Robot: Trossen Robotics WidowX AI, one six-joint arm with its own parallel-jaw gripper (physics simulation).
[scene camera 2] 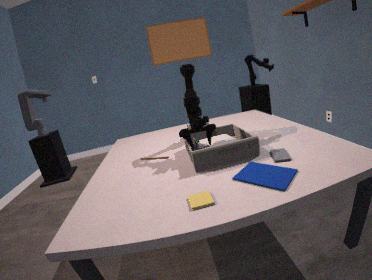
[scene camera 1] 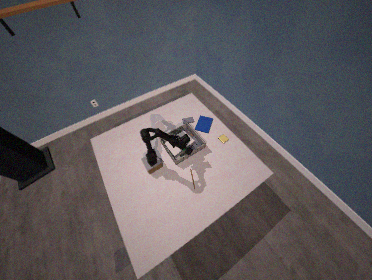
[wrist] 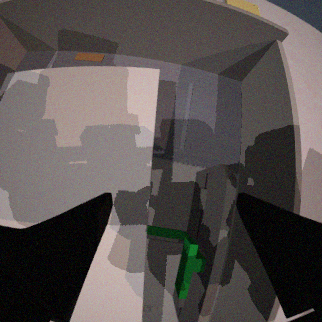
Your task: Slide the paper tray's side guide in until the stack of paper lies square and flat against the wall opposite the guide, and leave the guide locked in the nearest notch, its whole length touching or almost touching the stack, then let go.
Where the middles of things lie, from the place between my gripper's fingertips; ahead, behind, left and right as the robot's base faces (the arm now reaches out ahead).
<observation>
The side guide (wrist: pixel 205 240) lies 3 cm behind my hand, 1 cm to the right of it and 1 cm below it. The rest, counted from my hand: blue book (scene camera 2: pixel 274 177): 36 cm ahead, 12 cm to the left, 5 cm below; white paper stack (wrist: pixel 80 131): 1 cm behind, 11 cm to the left, 2 cm below.
</observation>
